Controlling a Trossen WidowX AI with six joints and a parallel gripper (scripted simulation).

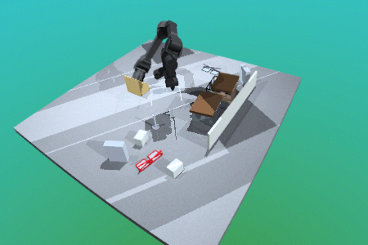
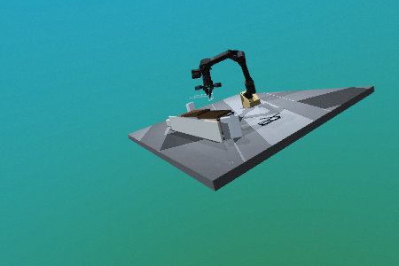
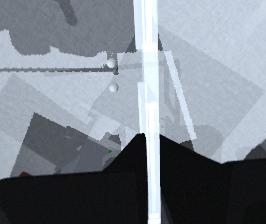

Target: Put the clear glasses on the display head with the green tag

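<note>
Right now my gripper tip is 15 cm short of the display head, 10 cm above it and 2 cm to the right of it. From my gripper tip the other things lie so: thin pale stand 14 cm to the right, 13 cm below, 4 cm behind; long white panel 31 cm ahead, 12 cm to the left, 10 cm below.
</note>
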